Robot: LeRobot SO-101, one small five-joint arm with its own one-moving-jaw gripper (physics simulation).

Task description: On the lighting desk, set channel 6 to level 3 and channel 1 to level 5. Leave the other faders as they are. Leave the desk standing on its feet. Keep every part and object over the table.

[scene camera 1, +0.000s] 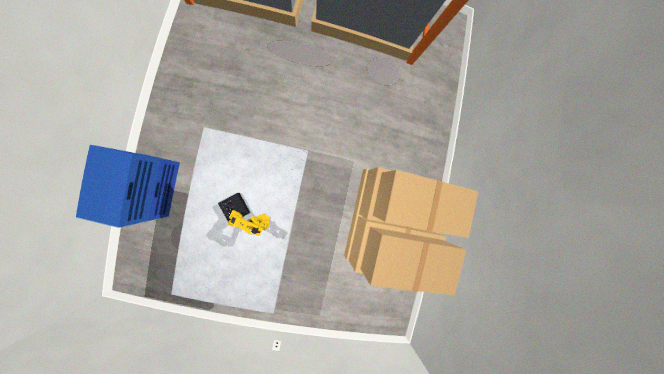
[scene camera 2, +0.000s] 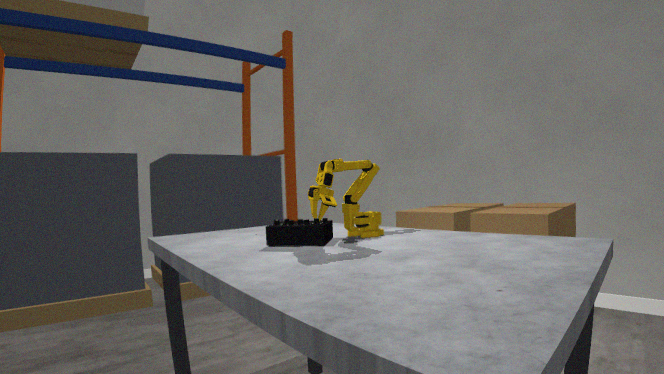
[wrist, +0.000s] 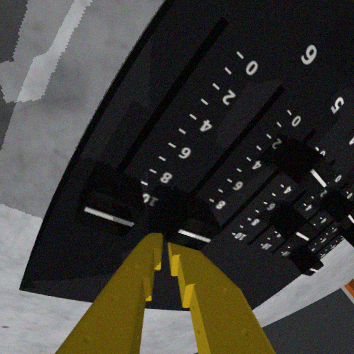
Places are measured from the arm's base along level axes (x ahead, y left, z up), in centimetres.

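Where they show: end effector, tool point: (scene camera 1: pixel 238 213) (scene camera 2: pixel 317 220) (wrist: pixel 161 246); arm's base, origin of the base link: (scene camera 1: pixel 260 221) (scene camera 2: pixel 360 236).
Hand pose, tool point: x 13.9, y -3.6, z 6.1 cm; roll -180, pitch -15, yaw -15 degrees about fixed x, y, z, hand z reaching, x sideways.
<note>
Things, the pixels of their top centre, and the offset from my tool point. Level surfaces: height alone.
- black lighting desk, middle of its top: (wrist: pixel 284 254) (scene camera 2: pixel 300 218) (scene camera 1: pixel 232 208) dx +4.4, dy -2.2, dz +0.8 cm
- channel 6 fader knob, middle of its top: (wrist: pixel 195 236) dx +1.1, dy +1.0, dz +0.8 cm
- leftmost fader knob, middle of its top: (wrist: pixel 109 217) dx -0.7, dy +2.6, dz +0.8 cm
- channel 5 knob, middle of its top: (wrist: pixel 318 178) dx +5.0, dy +1.4, dz +0.8 cm
- pale table, its level: dz -6.1 cm
The black lighting desk (scene camera 1: pixel 241 201) (scene camera 2: pixel 295 235) (wrist: pixel 60 260) stands flat on the table. My gripper (scene camera 1: pixel 232 219) (scene camera 2: pixel 318 218) (wrist: pixel 165 239) points down at the desk's top with its jaws shut and empty. In the wrist view its tips are at the lower left edge of the channel 6 fader knob (wrist: pixel 182 216); whether they touch is unclear. That knob is at the 10 end of its slot. The leftmost fader knob (wrist: pixel 111 197) is also near 10. The channel 5 knob (wrist: pixel 295 156) is nearer the 0 end. Channel 1's knob cannot be singled out among the far ones.
The arm's base (scene camera 2: pixel 367 225) stands on the pale table (scene camera 1: pixel 250 165) (scene camera 2: pixel 425 290) close beside the desk. Away from the table are a blue cabinet (scene camera 1: pixel 105 185), cardboard boxes (scene camera 1: pixel 407 200) (scene camera 2: pixel 522 220) and an orange rack post (scene camera 2: pixel 289 125).
</note>
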